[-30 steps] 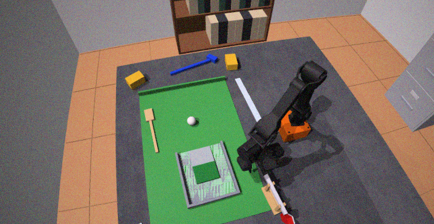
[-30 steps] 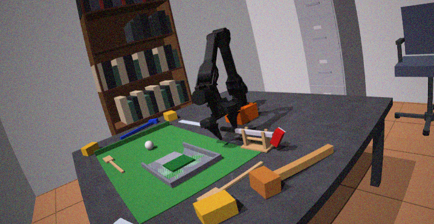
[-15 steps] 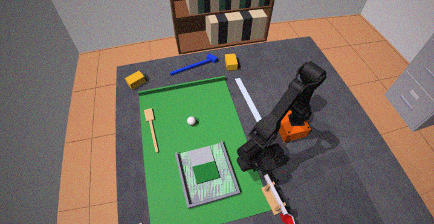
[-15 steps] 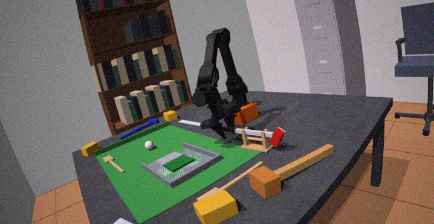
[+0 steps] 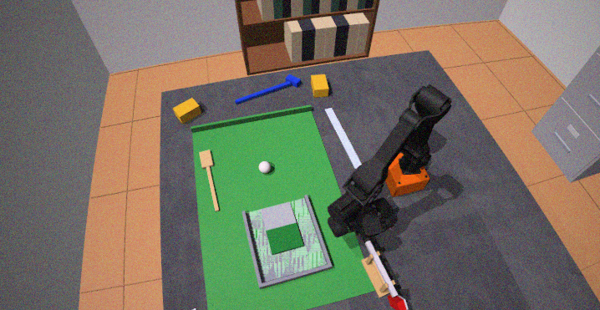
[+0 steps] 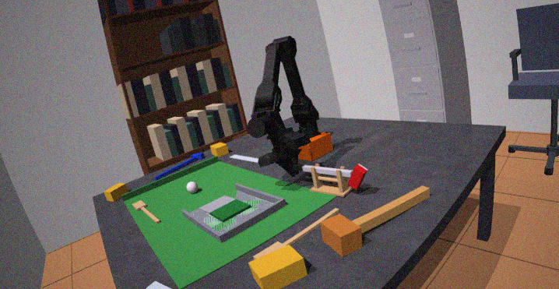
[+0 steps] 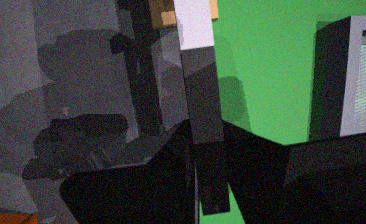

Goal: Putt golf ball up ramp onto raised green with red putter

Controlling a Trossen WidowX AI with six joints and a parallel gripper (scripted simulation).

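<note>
Now: the red putter 11 cm to the left of my gripper tip, 4 cm behind it and 3 cm above it. Also, from my gripper tip: wooden stand 13 cm to the left, 4 cm behind; green mat 27 cm ahead, 16 cm to the right, 3 cm below; white golf ball 28 cm ahead, 27 cm to the right, 1 cm below.
</note>
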